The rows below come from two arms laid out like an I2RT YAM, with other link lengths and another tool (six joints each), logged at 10 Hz.
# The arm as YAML. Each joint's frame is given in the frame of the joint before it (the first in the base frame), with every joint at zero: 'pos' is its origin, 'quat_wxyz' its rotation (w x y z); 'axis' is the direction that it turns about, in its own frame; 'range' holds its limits. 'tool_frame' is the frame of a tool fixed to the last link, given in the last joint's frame.
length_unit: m
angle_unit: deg
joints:
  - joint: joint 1
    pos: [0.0, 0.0, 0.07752]
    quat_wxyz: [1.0, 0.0, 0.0, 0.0]
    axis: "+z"
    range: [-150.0, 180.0]
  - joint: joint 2
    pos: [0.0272, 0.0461, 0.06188]
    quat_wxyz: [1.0, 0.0, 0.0, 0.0]
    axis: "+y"
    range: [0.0, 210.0]
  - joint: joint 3
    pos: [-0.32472, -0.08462, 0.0]
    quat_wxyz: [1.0, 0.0, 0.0, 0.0]
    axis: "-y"
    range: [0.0, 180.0]
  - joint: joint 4
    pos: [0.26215, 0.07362, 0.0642]
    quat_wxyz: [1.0, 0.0, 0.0, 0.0]
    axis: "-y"
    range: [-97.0, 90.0]
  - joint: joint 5
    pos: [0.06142, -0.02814, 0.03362]
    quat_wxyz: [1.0, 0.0, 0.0, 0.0]
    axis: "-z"
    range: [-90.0, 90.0]
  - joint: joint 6
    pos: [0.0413, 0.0, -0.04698]
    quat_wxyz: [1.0, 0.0, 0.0, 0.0]
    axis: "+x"
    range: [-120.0, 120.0]
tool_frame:
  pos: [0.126, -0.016, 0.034]
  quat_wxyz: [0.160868, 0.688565, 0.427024, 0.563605]
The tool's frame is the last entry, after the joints.
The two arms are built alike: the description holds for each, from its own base.
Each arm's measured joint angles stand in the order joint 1, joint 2, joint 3, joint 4, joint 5, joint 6.
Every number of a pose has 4 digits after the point.
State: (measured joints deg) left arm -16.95 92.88 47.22 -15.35 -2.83 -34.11; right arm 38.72 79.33 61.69 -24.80 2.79 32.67
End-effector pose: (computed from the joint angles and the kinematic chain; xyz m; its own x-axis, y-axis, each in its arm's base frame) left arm 0.3926 -0.0977 0.1330 0.3485 0.9330 0.0902 0.9310 -0.3557 0.0815; right arm 0.3392 0.2297 0.2920 0.3210 0.6451 0.6934 0.9115 -0.4092 -0.0414
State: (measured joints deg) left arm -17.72 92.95 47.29 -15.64 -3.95 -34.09; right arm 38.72 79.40 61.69 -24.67 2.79 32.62
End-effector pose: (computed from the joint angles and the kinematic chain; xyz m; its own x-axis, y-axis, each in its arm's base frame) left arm 0.3916 -0.0996 0.1326 0.3525 0.9297 0.1071 0.9295 -0.3611 0.0753; right arm 0.3396 0.2300 0.2919 0.3198 0.6452 0.6938 0.9118 -0.4086 -0.0403
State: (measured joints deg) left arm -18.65 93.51 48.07 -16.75 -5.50 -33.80; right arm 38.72 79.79 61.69 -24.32 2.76 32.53
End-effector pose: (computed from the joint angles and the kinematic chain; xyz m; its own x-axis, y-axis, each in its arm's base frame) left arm 0.3918 -0.1021 0.1317 0.3606 0.9233 0.1323 0.9271 -0.3704 0.0579; right arm 0.3411 0.2314 0.2904 0.3190 0.6464 0.6931 0.9124 -0.4073 -0.0400
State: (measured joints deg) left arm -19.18 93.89 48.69 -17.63 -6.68 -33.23; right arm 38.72 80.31 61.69 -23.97 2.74 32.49
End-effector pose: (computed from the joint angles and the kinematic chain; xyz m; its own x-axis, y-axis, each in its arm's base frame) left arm 0.3923 -0.1030 0.1316 0.3691 0.9165 0.1543 0.9241 -0.3796 0.0444; right arm 0.3428 0.2329 0.2879 0.3200 0.6481 0.6910 0.9126 -0.4068 -0.0411
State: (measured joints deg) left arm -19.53 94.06 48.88 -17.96 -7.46 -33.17; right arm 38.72 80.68 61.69 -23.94 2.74 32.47
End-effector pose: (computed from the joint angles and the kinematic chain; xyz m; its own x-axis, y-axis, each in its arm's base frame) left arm 0.3922 -0.1032 0.1312 0.3700 0.9140 0.1665 0.9238 -0.3809 0.0383; right arm 0.3436 0.2335 0.2855 0.3229 0.6509 0.6870 0.9125 -0.4067 -0.0436
